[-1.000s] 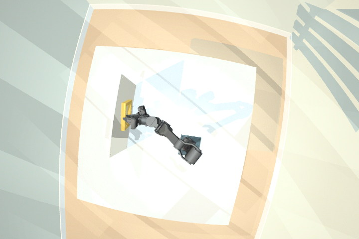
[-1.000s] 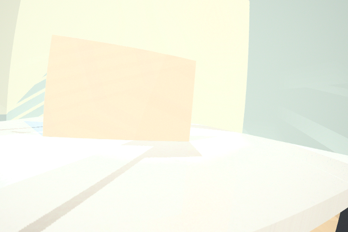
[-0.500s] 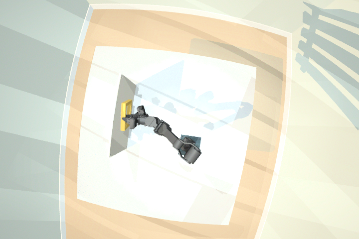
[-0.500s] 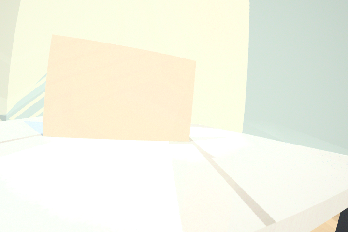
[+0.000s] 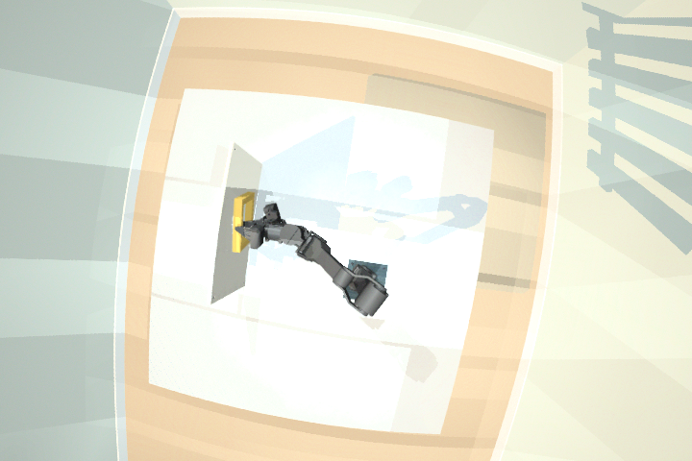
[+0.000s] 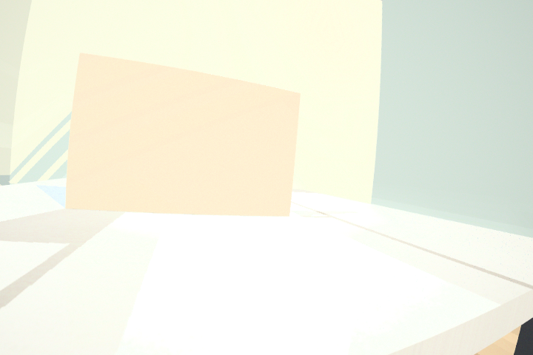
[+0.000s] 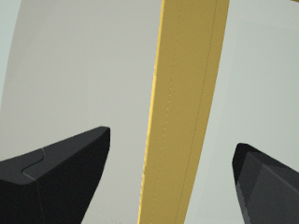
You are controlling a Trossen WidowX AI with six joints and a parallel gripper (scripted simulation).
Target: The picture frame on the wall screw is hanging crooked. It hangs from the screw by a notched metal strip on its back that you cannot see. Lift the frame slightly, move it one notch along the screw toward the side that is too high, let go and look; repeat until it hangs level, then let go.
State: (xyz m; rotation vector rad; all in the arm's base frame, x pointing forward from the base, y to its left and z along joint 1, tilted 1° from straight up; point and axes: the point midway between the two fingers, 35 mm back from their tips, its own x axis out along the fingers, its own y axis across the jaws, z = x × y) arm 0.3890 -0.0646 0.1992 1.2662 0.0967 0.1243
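Right now the picture frame is 10 mm ahead of my gripper tip, 10 mm to the right of it and 50 mm below it. From my gripper tip the other things lie so: grey wall panel (20 mm ahead, 60 mm below).
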